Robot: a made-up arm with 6 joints.
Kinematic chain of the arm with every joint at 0, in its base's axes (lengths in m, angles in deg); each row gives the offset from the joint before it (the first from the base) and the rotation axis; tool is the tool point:
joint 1: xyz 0 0 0.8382 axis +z
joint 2: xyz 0.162 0 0 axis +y
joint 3: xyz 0 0 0.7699 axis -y
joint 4: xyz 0 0 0.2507 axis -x
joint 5: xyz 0.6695 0 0 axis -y
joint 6: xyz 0.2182 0 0 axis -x
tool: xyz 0 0 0
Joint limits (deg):
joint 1: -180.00..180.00
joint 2: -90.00..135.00
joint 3: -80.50..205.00
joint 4: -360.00..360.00
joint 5: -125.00..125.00
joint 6: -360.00..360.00
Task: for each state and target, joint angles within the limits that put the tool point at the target. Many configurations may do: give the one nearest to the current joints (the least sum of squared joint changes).
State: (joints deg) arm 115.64 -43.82 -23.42 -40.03 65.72 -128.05
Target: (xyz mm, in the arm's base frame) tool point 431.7 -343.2 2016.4
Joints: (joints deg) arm 127.50 -64.75 -3.15 -40.91 69.14 -128.05
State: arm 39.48 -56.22 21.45 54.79 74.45 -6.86
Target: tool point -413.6 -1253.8 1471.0
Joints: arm 77.67 -76.76 43.70 43.55 65.08 -6.86
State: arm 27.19 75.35 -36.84 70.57 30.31 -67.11
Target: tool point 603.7 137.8 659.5
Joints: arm 1.88 23.68 -75.26 79.62 33.33 -67.11
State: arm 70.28 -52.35 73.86 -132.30 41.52 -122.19
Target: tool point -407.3 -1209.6 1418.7
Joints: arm 65.21 -67.97 81.61 -135.36 63.69 -122.19
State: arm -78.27 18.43 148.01 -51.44 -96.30 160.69
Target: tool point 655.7 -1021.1 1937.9
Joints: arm -64.50 54.58 102.83 -50.66 -64.47 160.69
